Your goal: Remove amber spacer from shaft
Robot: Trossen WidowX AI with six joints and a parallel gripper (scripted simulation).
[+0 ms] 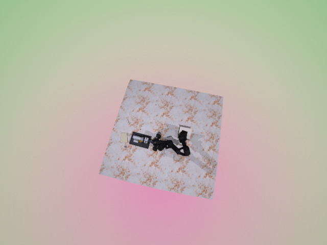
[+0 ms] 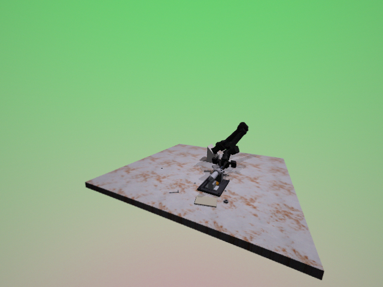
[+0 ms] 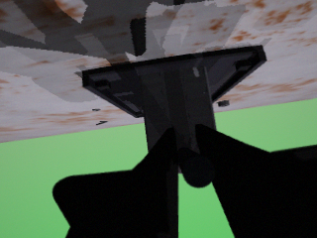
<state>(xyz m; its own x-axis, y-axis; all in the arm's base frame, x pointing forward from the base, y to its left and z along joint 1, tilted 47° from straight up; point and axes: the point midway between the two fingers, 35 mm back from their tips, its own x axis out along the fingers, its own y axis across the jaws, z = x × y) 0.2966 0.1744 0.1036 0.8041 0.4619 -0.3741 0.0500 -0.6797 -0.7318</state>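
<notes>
Right now the amber spacer is 12 cm ahead of my gripper tip, 1 cm to the left of it and 5 cm below it. The rest, counted from my gripper tip: thin dark pin 34 cm ahead, 16 cm to the right, 6 cm below; then dark ring 27 cm ahead, 14 cm to the left, 6 cm below; then beige card 33 cm ahead, 4 cm to the left, 6 cm below.
</notes>
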